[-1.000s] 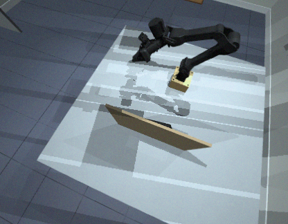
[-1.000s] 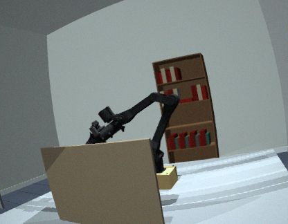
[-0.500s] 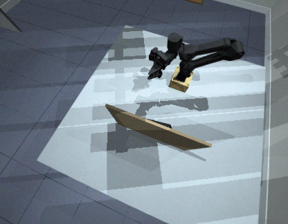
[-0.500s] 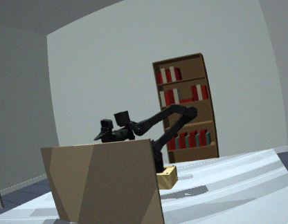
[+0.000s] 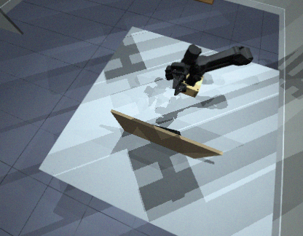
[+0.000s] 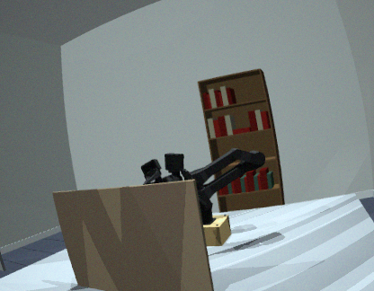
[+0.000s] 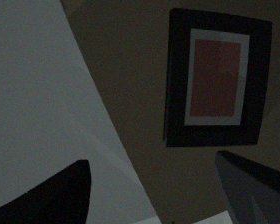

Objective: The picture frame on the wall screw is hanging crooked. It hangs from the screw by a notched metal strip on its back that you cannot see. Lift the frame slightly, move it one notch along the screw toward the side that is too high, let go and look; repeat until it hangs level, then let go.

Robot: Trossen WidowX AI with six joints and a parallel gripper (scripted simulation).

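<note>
The picture frame is 19 cm ahead of my gripper tip, 5 cm to the left of it and 9 cm below it. Round my gripper tip: tan wall panel: 20 cm ahead, 4 cm to the left, 10 cm below.
</note>
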